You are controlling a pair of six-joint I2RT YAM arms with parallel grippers.
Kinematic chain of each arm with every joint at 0, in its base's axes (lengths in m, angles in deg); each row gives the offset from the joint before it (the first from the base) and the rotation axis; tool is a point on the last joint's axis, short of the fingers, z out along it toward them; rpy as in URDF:
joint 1: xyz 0 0 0.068 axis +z
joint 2: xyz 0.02 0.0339 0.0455 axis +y
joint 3: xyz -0.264 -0.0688 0 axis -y
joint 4: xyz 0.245 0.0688 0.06 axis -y
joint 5: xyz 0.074 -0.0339 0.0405 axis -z
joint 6: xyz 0.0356 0 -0.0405 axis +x
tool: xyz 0 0 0 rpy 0 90 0
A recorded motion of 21 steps. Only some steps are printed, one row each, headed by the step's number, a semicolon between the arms.
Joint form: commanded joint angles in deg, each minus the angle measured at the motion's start. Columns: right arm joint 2, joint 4, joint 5, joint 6, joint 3, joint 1; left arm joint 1, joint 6, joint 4, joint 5, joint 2, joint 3.
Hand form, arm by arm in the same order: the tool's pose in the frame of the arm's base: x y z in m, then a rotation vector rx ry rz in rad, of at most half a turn. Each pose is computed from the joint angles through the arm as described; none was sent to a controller.
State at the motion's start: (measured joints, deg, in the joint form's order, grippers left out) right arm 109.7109 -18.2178 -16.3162 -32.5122 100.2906 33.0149; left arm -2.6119 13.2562 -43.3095 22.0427 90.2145 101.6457
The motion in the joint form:
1: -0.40 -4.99 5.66 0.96 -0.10 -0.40; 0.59 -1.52 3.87 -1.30 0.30 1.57
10: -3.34 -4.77 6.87 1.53 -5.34 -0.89; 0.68 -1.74 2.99 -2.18 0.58 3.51
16: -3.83 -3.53 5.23 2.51 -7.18 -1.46; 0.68 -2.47 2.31 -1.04 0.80 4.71
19: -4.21 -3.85 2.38 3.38 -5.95 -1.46; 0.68 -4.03 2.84 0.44 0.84 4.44
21: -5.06 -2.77 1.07 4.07 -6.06 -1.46; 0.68 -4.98 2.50 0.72 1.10 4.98
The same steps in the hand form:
1: 0.3762 0.2485 0.3248 -1.2232 1.7454 0.2094; 0.3433 -0.0247 0.4416 0.4638 1.9605 -0.2607
10: 0.3665 0.2370 0.3154 -1.2140 1.7966 0.1904; 0.3422 -0.0236 0.4493 0.4497 1.9522 -0.2434
16: 0.3664 0.2331 0.3101 -1.2036 1.8046 0.2257; 0.3411 -0.0243 0.4537 0.4496 1.9458 -0.2703
19: 0.3648 0.2341 0.3199 -1.2033 1.7758 0.2860; 0.3418 -0.0252 0.4530 0.4392 1.9433 -0.3127
21: 0.3624 0.2336 0.3272 -1.1907 1.7459 0.3141; 0.3423 -0.0253 0.4540 0.4262 1.9477 -0.3285

